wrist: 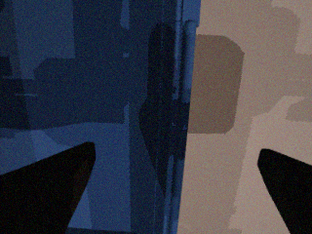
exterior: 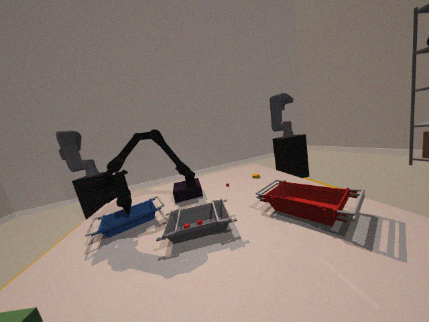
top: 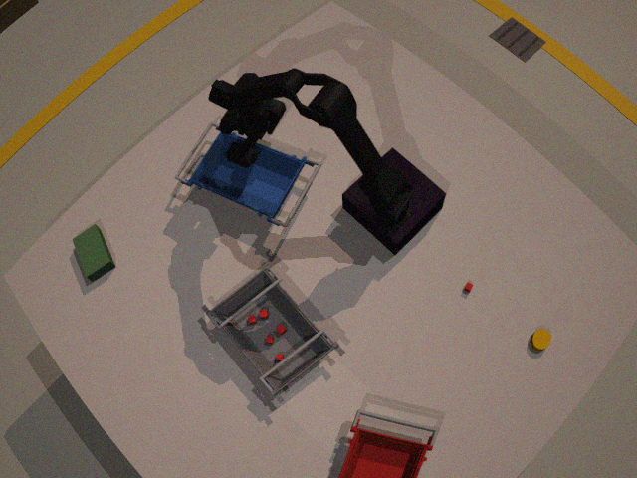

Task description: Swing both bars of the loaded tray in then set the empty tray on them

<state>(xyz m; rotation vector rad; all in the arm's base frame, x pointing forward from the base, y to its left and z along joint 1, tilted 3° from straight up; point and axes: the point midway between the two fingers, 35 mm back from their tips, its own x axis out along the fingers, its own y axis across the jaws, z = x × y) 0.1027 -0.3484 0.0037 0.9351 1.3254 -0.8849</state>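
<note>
Now: gripper tip 7 cm short of the blue tray, 3 cm to the right of it and 1 cm below it. Also, from my gripper tip: yellow disc: 17 cm behind, 80 cm to the left, 3 cm below; green block: 50 cm ahead, 9 cm to the right, 2 cm below.
</note>
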